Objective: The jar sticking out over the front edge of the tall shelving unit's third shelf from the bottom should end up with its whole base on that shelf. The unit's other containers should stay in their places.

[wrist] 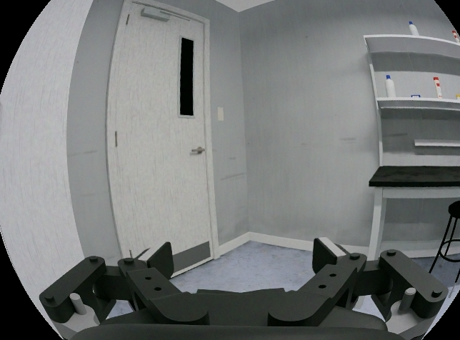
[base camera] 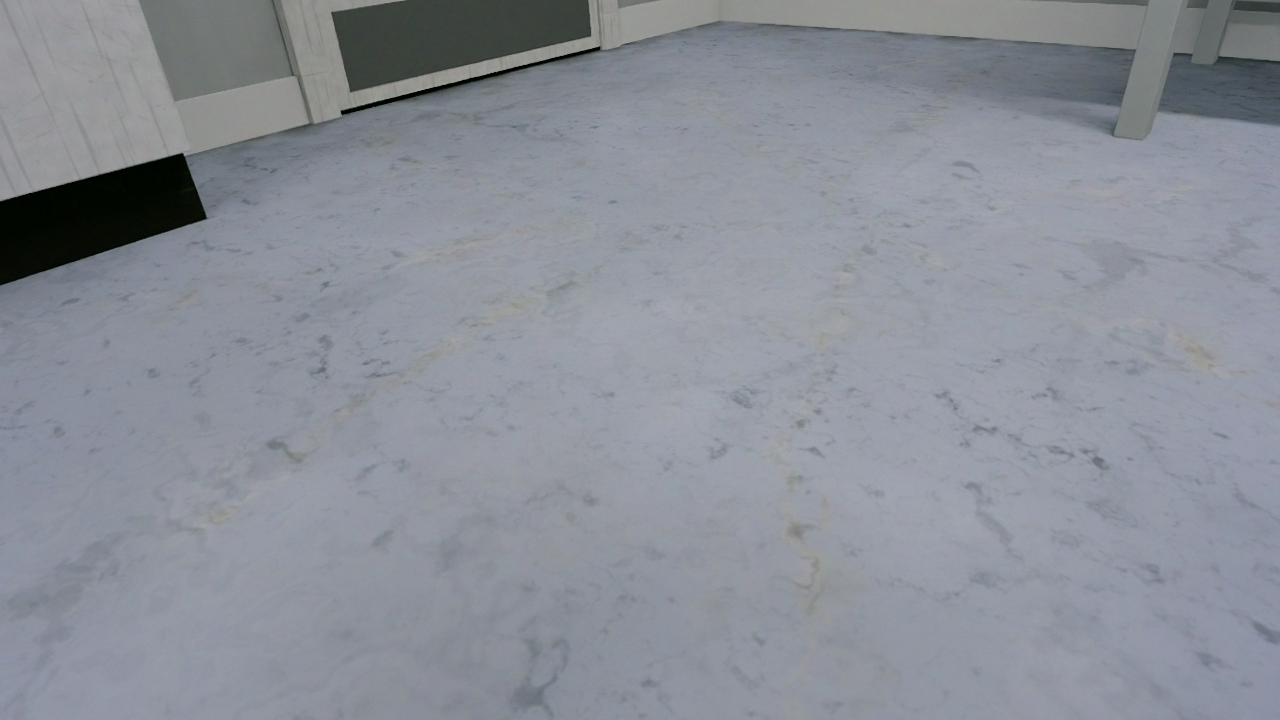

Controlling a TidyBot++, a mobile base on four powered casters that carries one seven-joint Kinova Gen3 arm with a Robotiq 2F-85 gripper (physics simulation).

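Places are measured from the arm's base along level axes (x left, y up, z ahead), in metres.
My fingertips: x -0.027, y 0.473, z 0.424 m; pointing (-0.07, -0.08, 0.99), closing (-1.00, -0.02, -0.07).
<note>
Behind a point stands the place of what it marks.
My gripper (wrist: 242, 257) is open in the wrist view, its two fingers wide apart with no object between them. It faces a room corner with a door. The jar that sticks out and the tall shelving unit do not show in a way I can make out in either view, so I cannot tell where the gripper is relative to them.
A pale door (wrist: 157, 150) stands at left in the wrist view. At right, a black-topped bench (wrist: 417, 176) has wall shelves (wrist: 420, 104) with bottles above it and a stool (wrist: 454, 209) beside it. In the base view, a white cabinet (base camera: 76, 89) @[x 0.653, y -0.198, z 0.960 m] is at left and a table leg (base camera: 1150, 76) @[x -0.705, y -0.306, z 1.217 m] at right.
</note>
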